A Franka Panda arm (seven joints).
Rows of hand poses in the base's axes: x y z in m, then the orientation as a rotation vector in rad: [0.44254 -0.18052 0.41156 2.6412 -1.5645 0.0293]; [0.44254 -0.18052 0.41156 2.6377 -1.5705 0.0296]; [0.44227 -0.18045 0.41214 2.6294 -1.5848 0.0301]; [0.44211 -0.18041 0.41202 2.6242 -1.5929 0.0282]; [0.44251 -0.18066 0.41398 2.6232 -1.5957 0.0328]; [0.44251 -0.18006 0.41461 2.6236 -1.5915 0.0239]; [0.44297 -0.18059 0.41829 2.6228 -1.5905 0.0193]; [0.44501 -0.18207 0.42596 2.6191 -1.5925 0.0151]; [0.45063 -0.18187 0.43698 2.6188 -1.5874 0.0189]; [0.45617 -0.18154 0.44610 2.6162 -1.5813 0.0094]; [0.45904 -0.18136 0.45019 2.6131 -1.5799 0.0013]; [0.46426 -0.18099 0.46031 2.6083 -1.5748 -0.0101]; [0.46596 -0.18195 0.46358 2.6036 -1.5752 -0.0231]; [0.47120 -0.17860 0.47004 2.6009 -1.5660 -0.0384]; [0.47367 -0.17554 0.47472 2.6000 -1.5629 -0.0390]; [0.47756 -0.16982 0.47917 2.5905 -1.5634 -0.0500]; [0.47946 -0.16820 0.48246 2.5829 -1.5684 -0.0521]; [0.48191 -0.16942 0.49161 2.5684 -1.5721 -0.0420]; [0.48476 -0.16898 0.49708 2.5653 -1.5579 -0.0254]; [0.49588 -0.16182 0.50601 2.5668 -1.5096 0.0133]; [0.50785 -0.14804 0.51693 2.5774 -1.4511 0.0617]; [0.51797 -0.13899 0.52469 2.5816 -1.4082 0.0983]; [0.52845 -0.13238 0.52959 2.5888 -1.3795 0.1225]
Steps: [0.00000 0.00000 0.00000 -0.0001 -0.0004 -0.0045]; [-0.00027 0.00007 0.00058 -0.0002 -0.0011 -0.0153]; [-0.00043 0.00011 0.00046 0.0002 -0.0002 -0.0216]; [-0.00003 -0.00014 0.00242 -0.0008 -0.0031 -0.0233]; [-0.00003 0.00046 0.00305 0.0005 0.0029 -0.0211]; [0.00043 -0.00007 0.00673 0.0010 0.0061 -0.0209]; [0.00247 -0.00155 0.01440 0.0005 0.0095 -0.0234]; [0.00809 -0.00135 0.02542 -0.0032 0.0089 -0.0206]; [0.01363 -0.00102 0.03454 -0.0047 0.0171 -0.0184]; [0.01650 -0.00084 0.03863 -0.0050 0.0234 -0.0188]; [0.02172 -0.00047 0.04875 -0.0069 0.0332 -0.0179]; [0.02342 -0.00143 0.05202 -0.0058 0.0424 -0.0201]; [0.02866 0.00192 0.05848 -0.0066 0.0548 -0.0163]; [0.03113 0.00498 0.06316 -0.0084 0.0564 -0.0149]; [0.03502 0.01070 0.06761 -0.0114 0.0665 -0.0187]; [0.03692 0.01232 0.07090 -0.0140 0.0695 -0.0242]; [0.03937 0.01110 0.08005 -0.0266 0.0690 -0.0311]; [0.04222 0.01154 0.08552 -0.0409 0.0650 -0.0239]; [0.05334 0.01870 0.09445 -0.0740 0.0559 0.0050]; [0.06531 0.03248 0.10537 -0.1070 0.0390 0.0435]; [0.07543 0.04153 0.11313 -0.1334 0.0267 0.0709]; [0.08591 0.04814 0.11803 -0.1472 0.0164 0.0908]
